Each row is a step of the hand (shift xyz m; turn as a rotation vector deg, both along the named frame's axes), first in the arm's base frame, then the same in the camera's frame.
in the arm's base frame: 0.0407 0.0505 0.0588 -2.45 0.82 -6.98
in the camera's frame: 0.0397 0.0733 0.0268 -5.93 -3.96 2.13
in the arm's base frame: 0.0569 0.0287 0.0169 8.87 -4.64 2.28
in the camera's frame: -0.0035 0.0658 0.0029 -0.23 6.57 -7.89
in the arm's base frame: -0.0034 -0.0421 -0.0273 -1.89 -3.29 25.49
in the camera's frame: -0.0218 -0.0279 -0.0357 25.01 4.97 -3.76
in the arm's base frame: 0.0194 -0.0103 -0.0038 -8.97 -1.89 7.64
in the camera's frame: -0.0088 0.0116 -0.0169 10.14 -6.14 1.36
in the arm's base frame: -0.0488 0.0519 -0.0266 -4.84 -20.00 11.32
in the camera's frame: -0.0140 -0.0301 0.0684 13.66 -8.53 -17.09
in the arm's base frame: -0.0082 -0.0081 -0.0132 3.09 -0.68 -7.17
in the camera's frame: -0.0094 -0.0144 -0.0034 -7.70 0.19 -1.42
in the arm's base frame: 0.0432 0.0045 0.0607 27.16 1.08 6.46
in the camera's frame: 0.0440 0.0580 -0.0165 -2.29 25.94 -10.11
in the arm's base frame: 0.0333 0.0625 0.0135 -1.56 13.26 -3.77
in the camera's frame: -0.0019 0.0576 0.0434 -4.05 2.69 12.99
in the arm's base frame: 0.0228 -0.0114 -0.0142 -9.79 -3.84 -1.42
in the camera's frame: -0.0197 0.0109 -0.0186 1.94 -10.42 0.43
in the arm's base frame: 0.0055 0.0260 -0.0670 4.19 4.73 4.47
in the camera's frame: -0.0671 -0.0058 0.0256 2.61 6.87 2.42
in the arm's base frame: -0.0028 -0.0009 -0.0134 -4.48 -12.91 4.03
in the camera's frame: -0.0118 -0.0069 0.0011 6.13 -7.70 -10.30
